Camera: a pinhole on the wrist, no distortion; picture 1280 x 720 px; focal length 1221.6 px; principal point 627.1 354.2 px. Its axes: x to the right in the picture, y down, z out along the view. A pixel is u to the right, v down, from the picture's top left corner.
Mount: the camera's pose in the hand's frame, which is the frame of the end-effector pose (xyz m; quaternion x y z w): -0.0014 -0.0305 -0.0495 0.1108 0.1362 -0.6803 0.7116
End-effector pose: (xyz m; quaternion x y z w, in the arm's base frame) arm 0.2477 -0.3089 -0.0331 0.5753 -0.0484 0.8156 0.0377
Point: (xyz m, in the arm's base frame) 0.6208 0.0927 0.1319
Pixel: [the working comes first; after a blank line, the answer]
In the camera's frame: 0.2538 0.0021 0.5240

1219 359
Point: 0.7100 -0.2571 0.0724
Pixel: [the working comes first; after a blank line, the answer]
In the camera's frame: -0.1040 -0.0718 0.5038

375 180
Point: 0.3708 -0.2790 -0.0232
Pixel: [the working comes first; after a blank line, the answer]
In the camera's frame: -0.0446 -0.0355 0.1576

281 79
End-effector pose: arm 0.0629 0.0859 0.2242 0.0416 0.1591 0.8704 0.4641
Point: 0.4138 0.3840 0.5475
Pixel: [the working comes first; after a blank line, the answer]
In the camera's frame: 0.1096 -0.0056 0.5768

859 342
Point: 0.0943 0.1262 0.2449
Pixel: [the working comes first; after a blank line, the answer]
In the camera's frame: -0.0207 0.0123 0.0840

327 534
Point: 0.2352 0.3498 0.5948
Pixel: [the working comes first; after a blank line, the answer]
In the camera's frame: -0.0506 0.0724 0.5173

508 525
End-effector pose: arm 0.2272 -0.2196 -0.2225 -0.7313 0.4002 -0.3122 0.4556
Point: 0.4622 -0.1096 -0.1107
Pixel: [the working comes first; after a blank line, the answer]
In the camera's frame: 0.0779 0.0145 0.2898

955 416
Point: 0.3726 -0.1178 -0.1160
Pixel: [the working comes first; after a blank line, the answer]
In the camera's frame: 0.0705 -0.0184 0.2063

1044 245
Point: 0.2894 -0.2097 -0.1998
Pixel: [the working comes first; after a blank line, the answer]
In the camera's frame: -0.0212 0.0218 0.0950

355 634
